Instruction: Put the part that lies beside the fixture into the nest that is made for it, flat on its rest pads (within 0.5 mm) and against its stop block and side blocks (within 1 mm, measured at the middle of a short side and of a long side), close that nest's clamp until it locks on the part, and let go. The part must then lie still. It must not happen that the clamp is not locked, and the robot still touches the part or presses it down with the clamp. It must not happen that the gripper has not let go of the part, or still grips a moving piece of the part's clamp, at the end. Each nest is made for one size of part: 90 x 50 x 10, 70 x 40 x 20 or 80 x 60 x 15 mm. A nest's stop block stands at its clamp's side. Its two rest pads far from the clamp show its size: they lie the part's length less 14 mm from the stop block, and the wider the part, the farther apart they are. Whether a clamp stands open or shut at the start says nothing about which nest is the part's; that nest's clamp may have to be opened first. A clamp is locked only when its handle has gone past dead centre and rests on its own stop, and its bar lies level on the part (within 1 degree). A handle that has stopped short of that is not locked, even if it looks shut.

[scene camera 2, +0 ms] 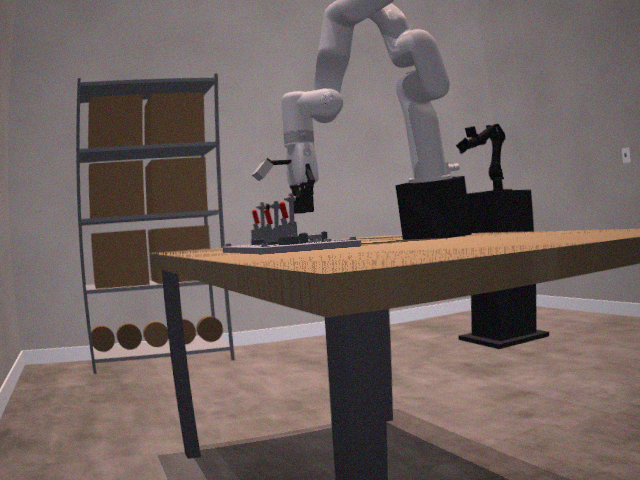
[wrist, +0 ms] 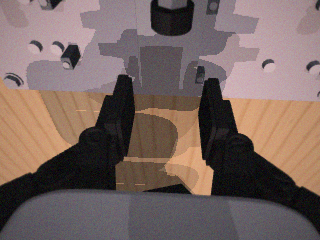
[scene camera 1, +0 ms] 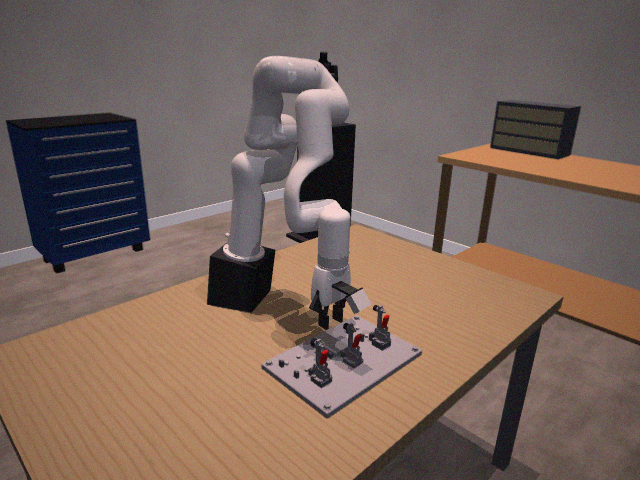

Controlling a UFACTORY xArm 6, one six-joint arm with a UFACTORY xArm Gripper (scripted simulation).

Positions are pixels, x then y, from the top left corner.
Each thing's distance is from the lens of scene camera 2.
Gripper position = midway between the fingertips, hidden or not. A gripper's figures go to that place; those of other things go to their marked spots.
my gripper (scene camera 2: 303, 212): 144 cm
grey fixture plate (scene camera 2: 316, 245): 126 cm
